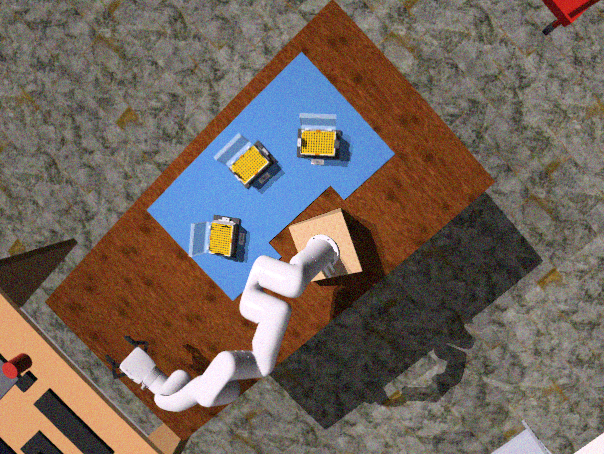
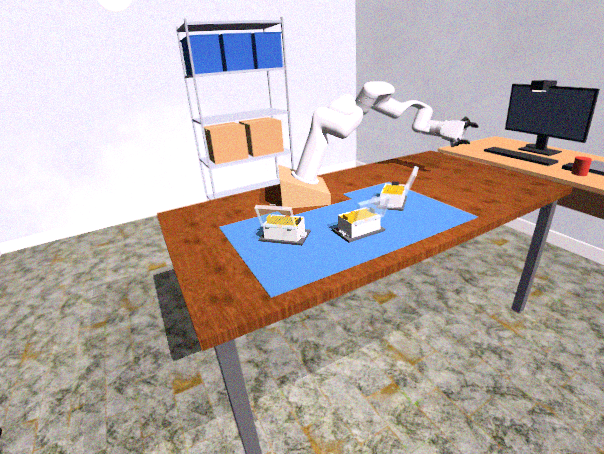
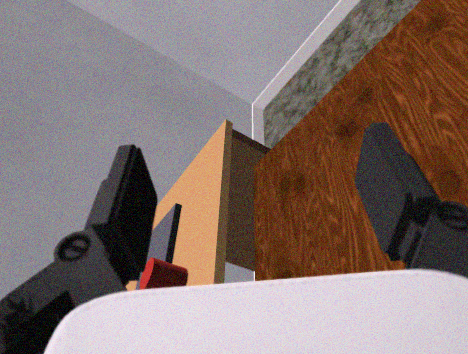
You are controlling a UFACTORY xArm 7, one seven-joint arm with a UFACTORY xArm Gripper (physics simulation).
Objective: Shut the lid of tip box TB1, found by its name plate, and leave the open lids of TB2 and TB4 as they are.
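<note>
Three tip boxes with yellow tips stand on the blue mat, all with clear lids open. One box has its lid raised; the middle box has its lid tilted back; the third box has its lid standing up steeply. Their name plates are too small to read, so I cannot tell which is TB1, TB2 or TB4. My gripper is open and empty, high up and far from the boxes.
The arm's base block stands beside the mat on the wooden table. A desk with a monitor and a red cup stands near the gripper's end.
</note>
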